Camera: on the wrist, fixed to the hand. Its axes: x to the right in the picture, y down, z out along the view.
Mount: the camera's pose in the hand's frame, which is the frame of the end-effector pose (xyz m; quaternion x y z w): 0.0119 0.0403 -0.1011 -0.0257 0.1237 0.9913 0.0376
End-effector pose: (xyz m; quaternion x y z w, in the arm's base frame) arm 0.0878 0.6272 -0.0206 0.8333 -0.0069 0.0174 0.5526
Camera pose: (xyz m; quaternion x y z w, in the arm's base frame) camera 0.0963 0.7047 0.0562 0.0081 -0.7583 0.6513 0.0258
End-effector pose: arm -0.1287 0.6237 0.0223 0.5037 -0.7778 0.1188 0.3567
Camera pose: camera -0.1225 0.6891 0.1099 -0.7759 -0.4875 0.4004 0.0048
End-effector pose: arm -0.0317 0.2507 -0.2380 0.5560 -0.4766 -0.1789 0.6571
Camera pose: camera 0.0456 0.3110 -0.1893 -0.4463 -0.4832 0.7011 0.2753
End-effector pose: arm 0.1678 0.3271 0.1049 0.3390 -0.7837 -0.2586 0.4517
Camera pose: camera 0.2408 0.3336 0.1862 -0.7437 -0.3030 0.4598 0.3790
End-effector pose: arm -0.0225 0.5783 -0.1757 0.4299 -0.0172 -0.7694 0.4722
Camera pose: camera 0.0725 0.5855 -0.2296 0.0821 -0.3486 0.4919 0.7936
